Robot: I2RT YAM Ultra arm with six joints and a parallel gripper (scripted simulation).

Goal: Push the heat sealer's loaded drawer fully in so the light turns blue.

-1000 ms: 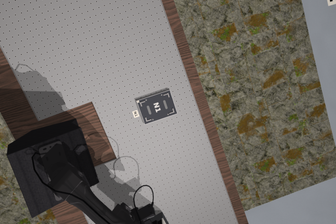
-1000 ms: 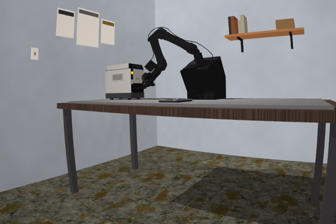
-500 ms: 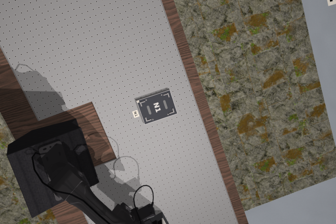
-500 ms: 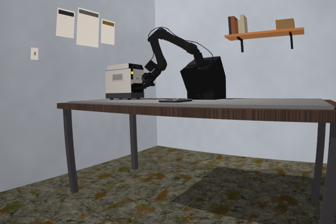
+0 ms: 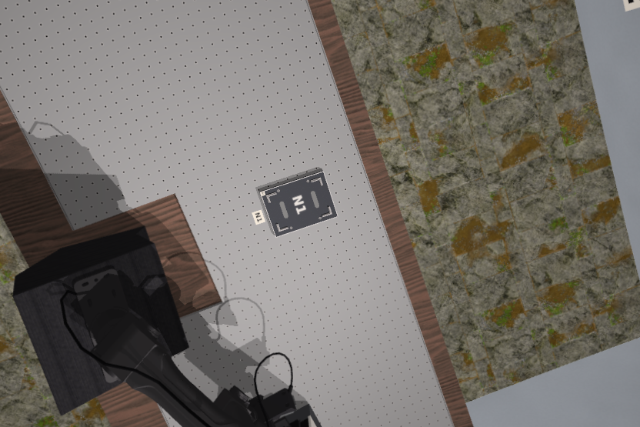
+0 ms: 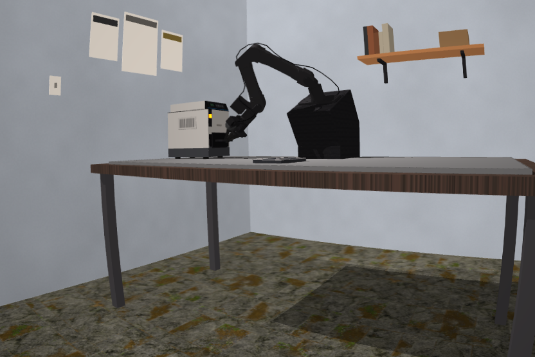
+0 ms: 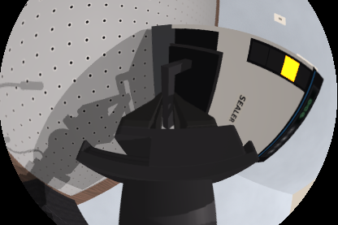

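The sealer drawer is 20 mm ahead of my hand, 100 mm to the right of it and 10 mm below it. From my hand the other things lie so: label tag 90 mm ahead, 490 mm to the left, 90 mm below.
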